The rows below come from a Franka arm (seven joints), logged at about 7 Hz.
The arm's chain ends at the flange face. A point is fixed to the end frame.
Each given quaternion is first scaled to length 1.
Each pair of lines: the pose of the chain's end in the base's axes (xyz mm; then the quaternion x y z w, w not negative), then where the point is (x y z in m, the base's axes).
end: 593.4 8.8 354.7 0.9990 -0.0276 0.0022 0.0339
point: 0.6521 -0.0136 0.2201
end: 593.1 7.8 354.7 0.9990 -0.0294 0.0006 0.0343
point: 0.6513 -0.0149 0.2199
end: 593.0 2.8 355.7 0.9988 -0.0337 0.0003 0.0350
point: 0.6510 -0.0206 0.2209
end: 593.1 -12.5 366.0 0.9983 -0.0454 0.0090 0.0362
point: 0.6529 -0.0377 0.2323
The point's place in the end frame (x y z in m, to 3 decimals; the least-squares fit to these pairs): 0.059 0.010 0.136
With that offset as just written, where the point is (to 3 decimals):
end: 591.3 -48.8 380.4 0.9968 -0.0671 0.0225 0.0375
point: 0.654 -0.077 0.249
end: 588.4 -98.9 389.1 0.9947 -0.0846 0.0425 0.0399
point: 0.655 -0.130 0.260
